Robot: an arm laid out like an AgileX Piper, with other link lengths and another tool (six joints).
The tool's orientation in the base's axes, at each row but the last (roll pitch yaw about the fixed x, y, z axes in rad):
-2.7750 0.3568 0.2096
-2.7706 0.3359 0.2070
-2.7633 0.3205 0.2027
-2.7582 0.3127 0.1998
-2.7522 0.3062 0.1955
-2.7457 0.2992 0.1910
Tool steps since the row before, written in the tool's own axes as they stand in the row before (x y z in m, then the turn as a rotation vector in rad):
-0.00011 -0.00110 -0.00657 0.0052 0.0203 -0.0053
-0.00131 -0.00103 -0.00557 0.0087 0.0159 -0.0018
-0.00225 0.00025 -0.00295 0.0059 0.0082 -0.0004
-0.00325 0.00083 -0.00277 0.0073 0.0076 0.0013
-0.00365 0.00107 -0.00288 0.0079 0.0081 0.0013
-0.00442 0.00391 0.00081 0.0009 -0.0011 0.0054
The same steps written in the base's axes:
0.00241 -0.00085 0.00616 0.0083 -0.0195 -0.0040
0.00080 -0.00091 0.00569 0.0099 -0.0137 -0.0067
-0.00101 -0.00156 0.00322 0.0062 -0.0067 -0.0044
-0.00199 -0.00225 0.00315 0.0069 -0.0053 -0.0061
-0.00234 -0.00259 0.00325 0.0075 -0.0057 -0.0065
-0.00417 -0.00416 -0.00085 -0.0011 0.0029 -0.0046

